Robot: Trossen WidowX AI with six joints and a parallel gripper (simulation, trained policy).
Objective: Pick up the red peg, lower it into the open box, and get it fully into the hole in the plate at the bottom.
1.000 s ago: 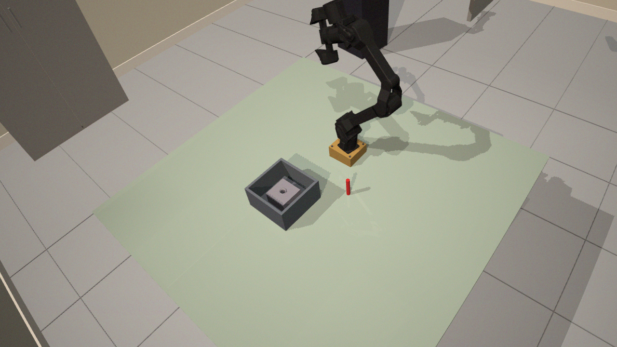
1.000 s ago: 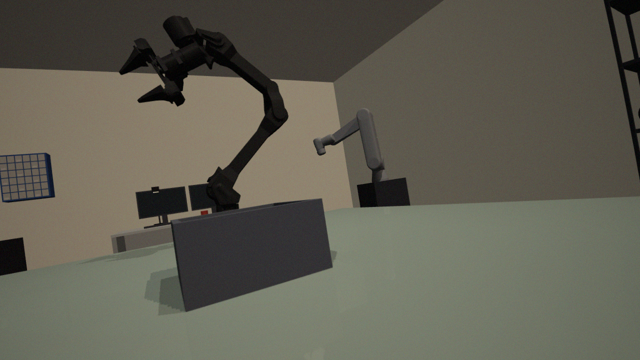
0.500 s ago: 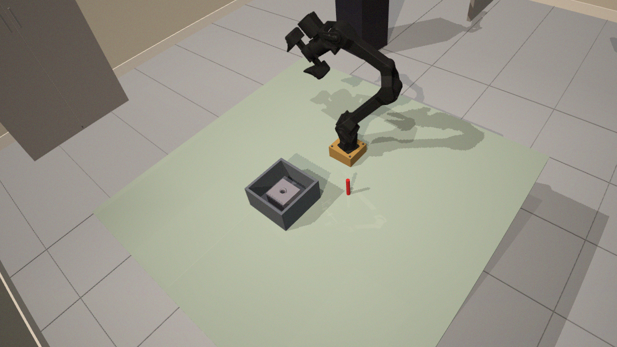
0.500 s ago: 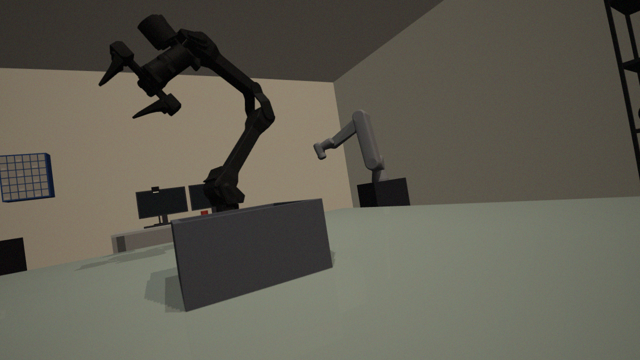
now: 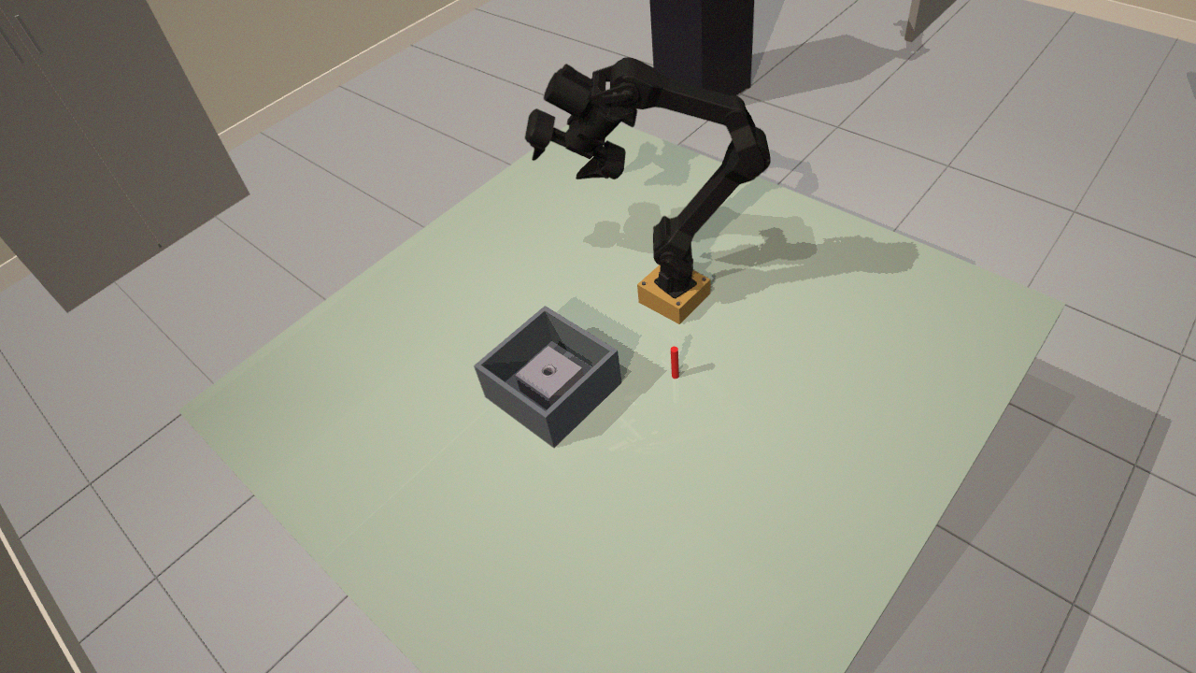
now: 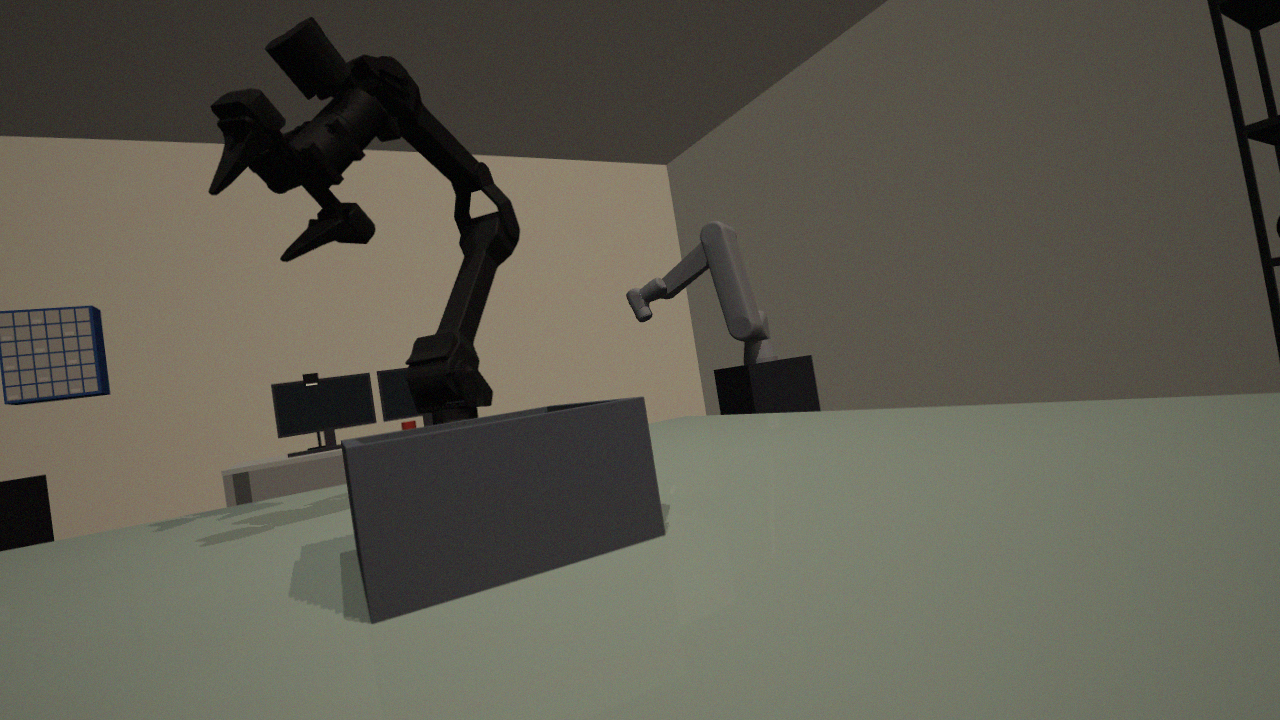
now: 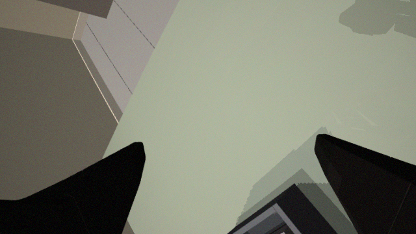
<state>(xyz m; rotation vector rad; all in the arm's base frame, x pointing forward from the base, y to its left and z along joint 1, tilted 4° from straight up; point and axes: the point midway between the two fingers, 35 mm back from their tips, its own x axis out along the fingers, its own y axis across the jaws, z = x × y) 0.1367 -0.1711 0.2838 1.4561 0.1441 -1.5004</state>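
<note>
My gripper tip is 32 cm to the right of the red peg, 28 cm above it and 1 cm short of it. Round my gripper tip: light grey plate (28 cm below, 20 cm ahead, 18 cm to the left); then dark grey box (30 cm below, 20 cm ahead, 18 cm to the left).
</note>
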